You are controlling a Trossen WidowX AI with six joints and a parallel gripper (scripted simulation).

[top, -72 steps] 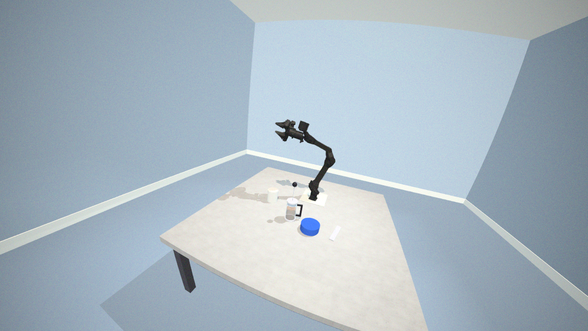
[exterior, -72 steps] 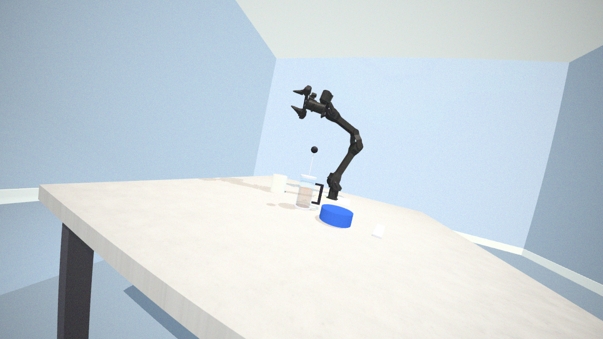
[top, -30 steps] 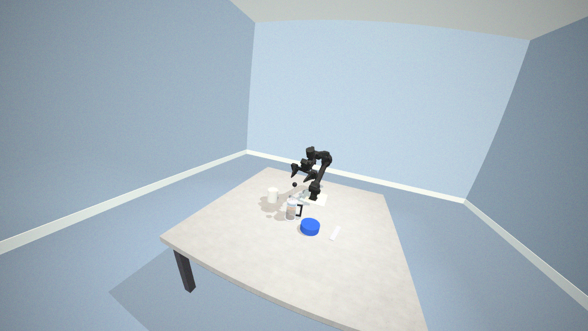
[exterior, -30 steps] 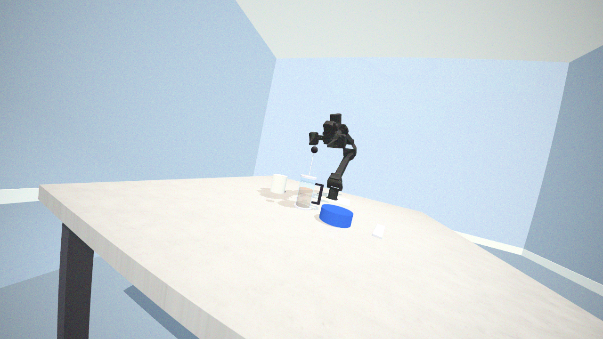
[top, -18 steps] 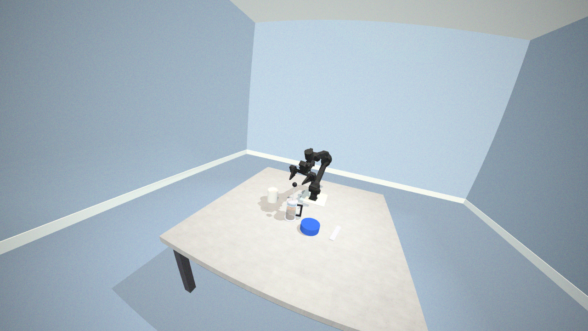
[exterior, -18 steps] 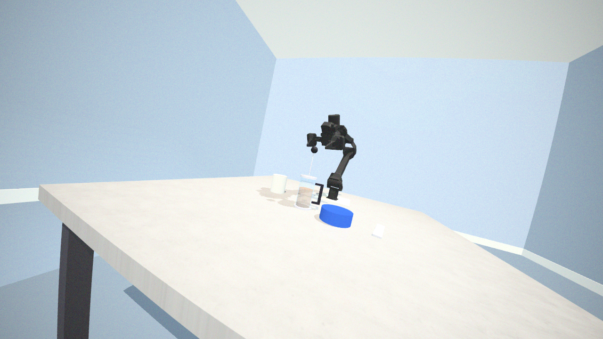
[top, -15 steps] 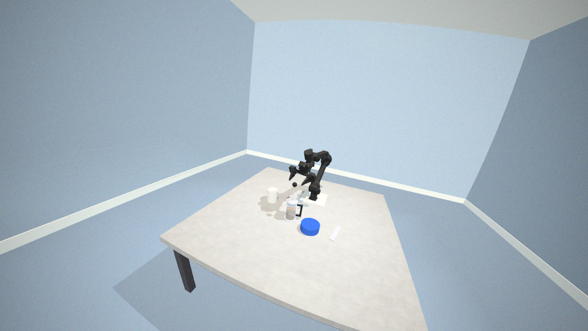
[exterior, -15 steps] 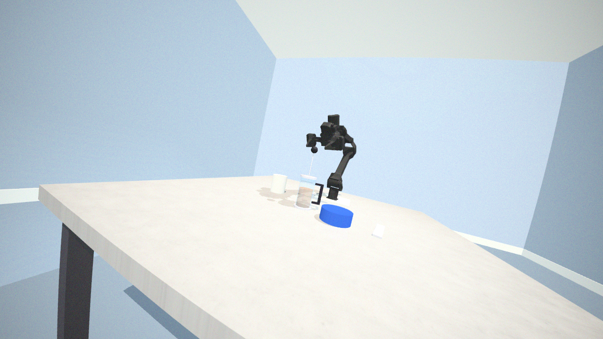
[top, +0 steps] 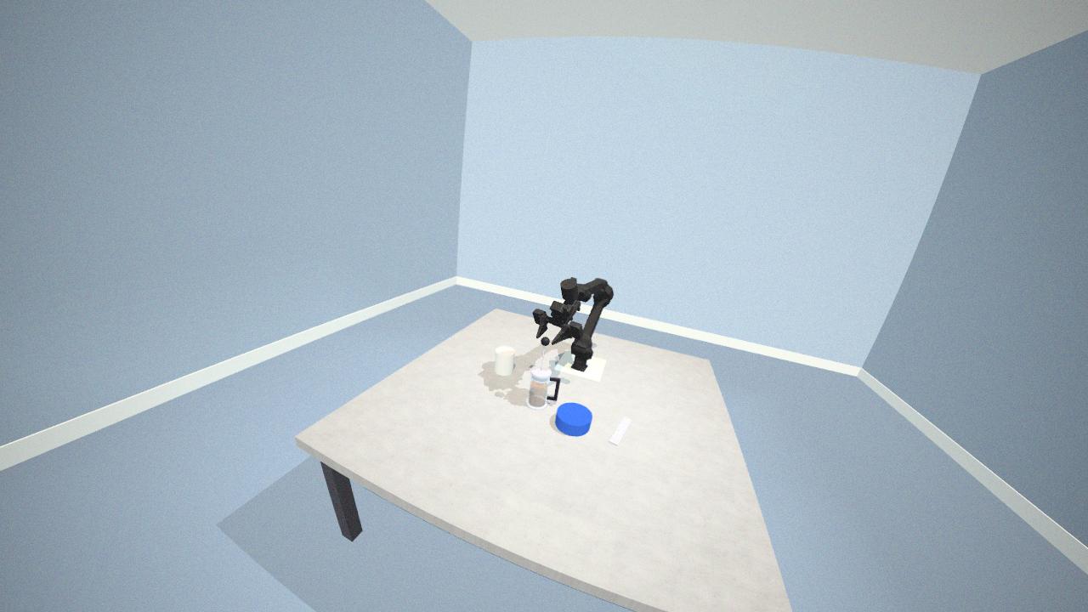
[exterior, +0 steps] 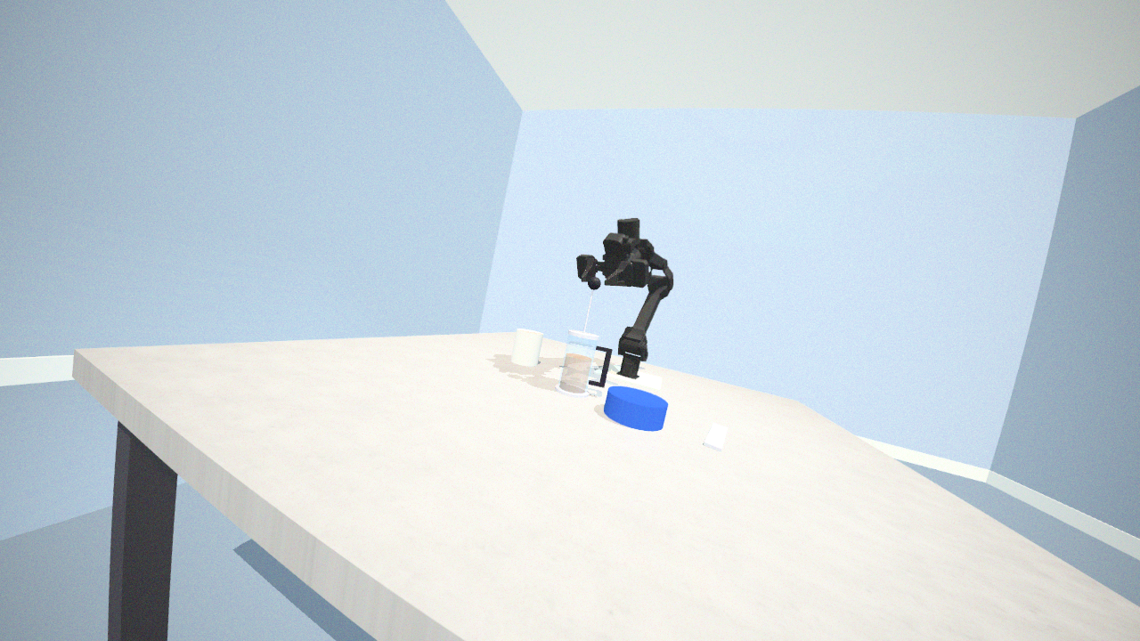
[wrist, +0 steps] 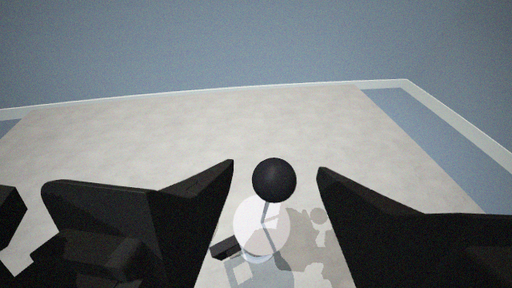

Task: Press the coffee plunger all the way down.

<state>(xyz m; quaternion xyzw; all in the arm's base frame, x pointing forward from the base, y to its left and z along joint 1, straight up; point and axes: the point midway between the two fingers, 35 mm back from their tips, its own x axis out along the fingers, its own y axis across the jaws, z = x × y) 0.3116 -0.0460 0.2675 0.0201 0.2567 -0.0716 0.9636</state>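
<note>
My gripper tip is now 10 mm past the glass coffee press, 20 mm to the right of it and 130 mm above it. Round my gripper tip: flat blue cylinder 30 mm ahead, 160 mm to the left, 240 mm below.
</note>
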